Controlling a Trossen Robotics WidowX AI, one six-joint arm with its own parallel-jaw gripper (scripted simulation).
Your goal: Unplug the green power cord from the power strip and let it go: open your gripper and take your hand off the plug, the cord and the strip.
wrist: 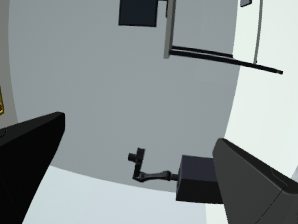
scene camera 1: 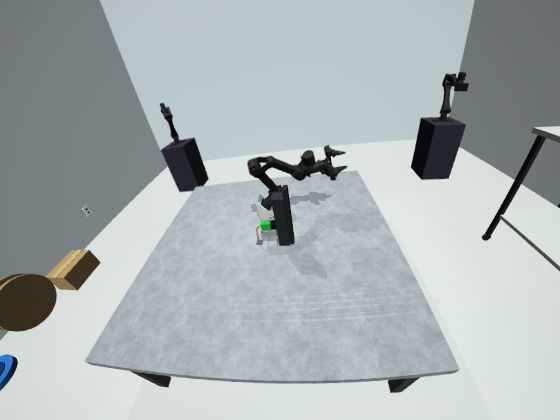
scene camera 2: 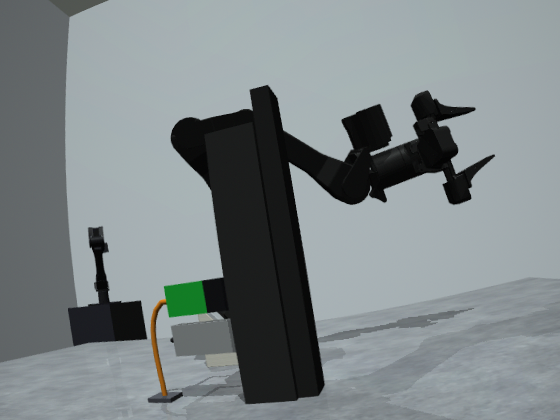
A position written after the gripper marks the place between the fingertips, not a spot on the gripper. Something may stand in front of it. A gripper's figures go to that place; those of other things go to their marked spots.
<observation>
The gripper [scene camera 2: 484,132]: 0.75 m from the lens. A green plug [scene camera 2: 206,296] is 0.46 m from the lens.
</observation>
